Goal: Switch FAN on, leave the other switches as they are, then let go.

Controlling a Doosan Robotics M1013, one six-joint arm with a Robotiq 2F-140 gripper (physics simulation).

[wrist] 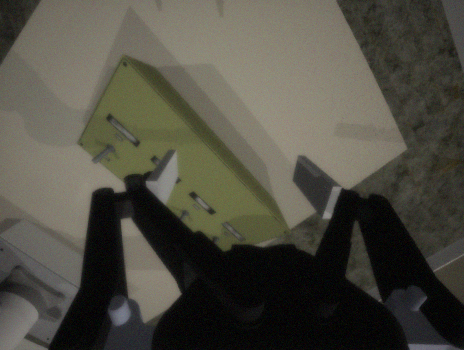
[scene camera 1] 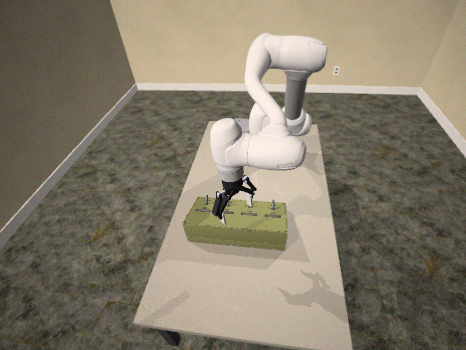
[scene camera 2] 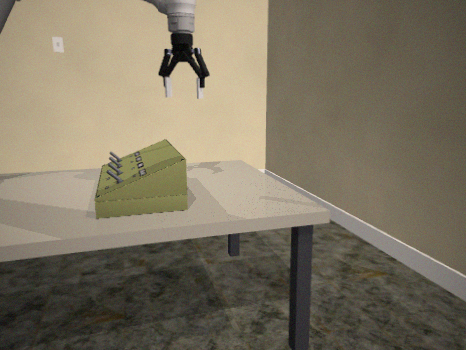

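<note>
The olive-green switch box (scene camera 1: 235, 238) (scene camera 2: 145, 201) (wrist: 116, 95) stands on the table with a sloped top. It carries a row of small grey levers; an end lever (scene camera 1: 273, 204) (wrist: 103, 154) and another lever (scene camera 1: 207, 200) show clearly. Dark label plates lie beside the levers, but their lettering is too blurred to read, so I cannot tell which switch is FAN. My gripper (scene camera 1: 236, 211) (scene camera 2: 184, 95) (wrist: 237, 165) is open and empty, high above the box, touching no lever. In the wrist view its left finger hides part of the panel.
The pale table (scene camera 1: 240, 300) (scene camera 2: 280, 210) (wrist: 280, 60) carries the box and the arm's grey base plate (scene camera 1: 242, 124) (wrist: 37, 250). The white arm (scene camera 1: 270, 150) reaches over the table from the back. Shadows of the arm fall on the table top.
</note>
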